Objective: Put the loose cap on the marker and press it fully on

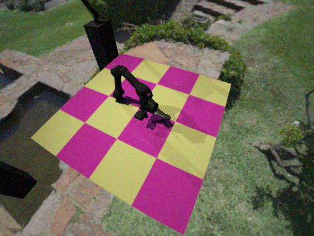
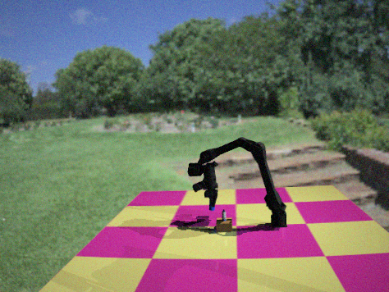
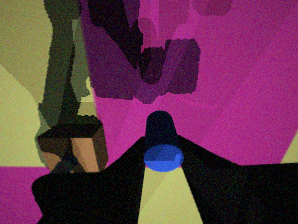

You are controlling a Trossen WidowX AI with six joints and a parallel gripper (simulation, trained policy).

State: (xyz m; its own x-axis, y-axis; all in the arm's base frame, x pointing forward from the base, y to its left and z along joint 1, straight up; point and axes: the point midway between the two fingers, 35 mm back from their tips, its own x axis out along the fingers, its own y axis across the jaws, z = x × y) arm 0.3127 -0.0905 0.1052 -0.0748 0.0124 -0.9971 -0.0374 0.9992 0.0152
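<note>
The holder block lies 12 cm to the left of my gripper tip, 5 cm below it and 5 cm behind it. Round my gripper tip: blue cap 1 cm ahead, 1 cm above.
</note>
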